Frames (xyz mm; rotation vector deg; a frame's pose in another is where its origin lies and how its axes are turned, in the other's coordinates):
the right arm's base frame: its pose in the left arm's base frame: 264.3 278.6 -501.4 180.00 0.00 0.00
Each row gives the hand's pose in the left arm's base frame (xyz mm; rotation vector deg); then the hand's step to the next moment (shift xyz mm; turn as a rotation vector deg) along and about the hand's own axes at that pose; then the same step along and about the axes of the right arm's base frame.
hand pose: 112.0 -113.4 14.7 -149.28 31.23 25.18
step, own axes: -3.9 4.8 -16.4 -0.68 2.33 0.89
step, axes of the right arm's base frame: -2.0 10.6 -13.8 -1.81 1.29 1.32
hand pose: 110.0 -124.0 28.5 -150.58 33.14 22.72
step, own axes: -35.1 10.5 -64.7 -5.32 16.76 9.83
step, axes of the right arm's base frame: -23.6 26.4 -65.4 -14.02 7.60 12.31
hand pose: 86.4 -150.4 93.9 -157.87 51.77 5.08
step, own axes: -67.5 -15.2 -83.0 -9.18 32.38 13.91
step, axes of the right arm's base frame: -46.9 -30.4 -92.5 -26.29 16.56 19.00
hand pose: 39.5 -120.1 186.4 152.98 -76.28 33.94
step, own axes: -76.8 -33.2 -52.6 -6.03 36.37 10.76
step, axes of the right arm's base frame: -31.2 -91.3 -21.6 -28.65 20.56 15.21
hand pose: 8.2 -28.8 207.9 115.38 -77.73 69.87
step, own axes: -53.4 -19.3 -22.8 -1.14 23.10 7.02
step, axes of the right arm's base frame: 0.0 -53.0 30.6 -17.75 14.60 7.50
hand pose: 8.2 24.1 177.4 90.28 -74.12 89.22
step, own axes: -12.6 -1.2 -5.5 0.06 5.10 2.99
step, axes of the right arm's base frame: 0.6 -8.4 10.9 -3.37 4.59 1.59
